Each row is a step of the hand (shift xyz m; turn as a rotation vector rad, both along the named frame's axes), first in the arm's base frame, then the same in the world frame.
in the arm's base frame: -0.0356 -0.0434 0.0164 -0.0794 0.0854 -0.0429
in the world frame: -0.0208 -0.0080 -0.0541 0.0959 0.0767 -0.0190
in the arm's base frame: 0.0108 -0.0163 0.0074 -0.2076 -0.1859 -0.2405
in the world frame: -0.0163 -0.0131 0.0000 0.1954 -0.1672 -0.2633
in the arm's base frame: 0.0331 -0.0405 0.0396 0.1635 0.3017 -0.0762
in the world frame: -0.0607 -0.0246 0.0043 0.1378 0.1121 0.3033
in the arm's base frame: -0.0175 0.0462 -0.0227 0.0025 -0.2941 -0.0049
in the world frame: 0.0436 0.0304 0.0111 -0.1158 -0.2211 -0.1556
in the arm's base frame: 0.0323 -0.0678 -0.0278 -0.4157 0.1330 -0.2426
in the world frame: -0.0135 -0.0785 -0.0079 0.3904 0.1598 -0.2672
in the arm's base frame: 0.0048 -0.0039 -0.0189 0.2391 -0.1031 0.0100
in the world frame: 0.0132 -0.0146 0.0028 -0.1238 -0.1772 0.1455
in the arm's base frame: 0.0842 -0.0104 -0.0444 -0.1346 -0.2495 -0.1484
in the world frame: 0.0082 -0.0675 0.0674 0.0679 -0.2000 -0.2403
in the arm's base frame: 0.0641 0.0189 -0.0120 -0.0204 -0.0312 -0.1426
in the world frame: -0.0017 -0.0205 0.0647 0.1164 -0.0862 -0.0272
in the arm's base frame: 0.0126 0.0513 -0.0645 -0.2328 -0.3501 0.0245
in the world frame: 0.0725 -0.0003 0.0412 -0.0916 -0.1434 -0.3853
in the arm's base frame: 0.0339 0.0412 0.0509 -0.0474 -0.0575 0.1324
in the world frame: -0.0375 0.0412 0.0483 -0.1228 0.0455 -0.0771
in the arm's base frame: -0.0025 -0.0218 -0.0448 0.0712 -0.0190 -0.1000
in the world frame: 0.0305 -0.0377 -0.0117 0.0566 -0.0962 0.0545
